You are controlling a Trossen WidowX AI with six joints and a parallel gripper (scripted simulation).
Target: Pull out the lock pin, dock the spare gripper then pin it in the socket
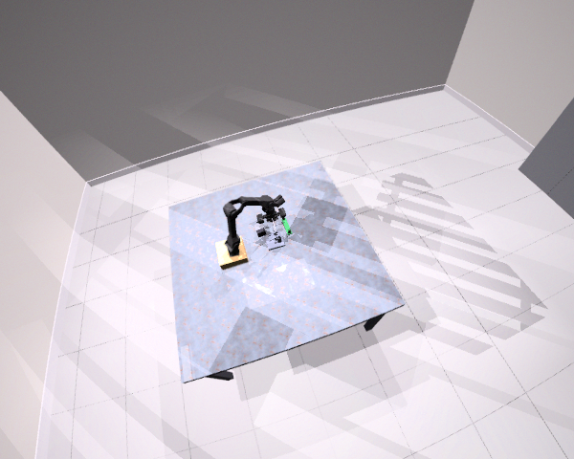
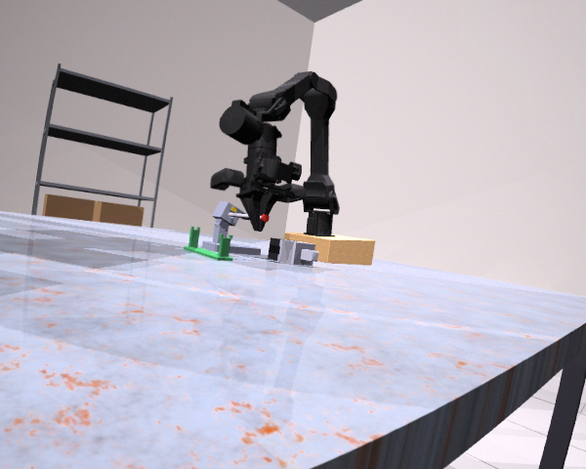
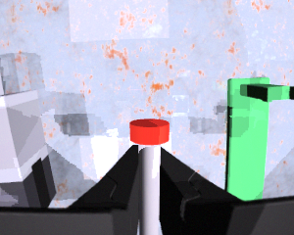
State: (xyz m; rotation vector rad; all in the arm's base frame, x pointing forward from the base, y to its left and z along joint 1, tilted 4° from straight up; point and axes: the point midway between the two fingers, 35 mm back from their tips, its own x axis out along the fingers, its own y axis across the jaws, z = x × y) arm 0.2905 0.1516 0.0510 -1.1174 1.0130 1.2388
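Right now the green mount is 8 cm ahead of my gripper tip, 3 cm to the right of it and 3 cm below it. Also, from my gripper tip: spare gripper 10 cm behind, 3 cm below; then socket 14 cm to the right, 1 cm below, 1 cm behind.
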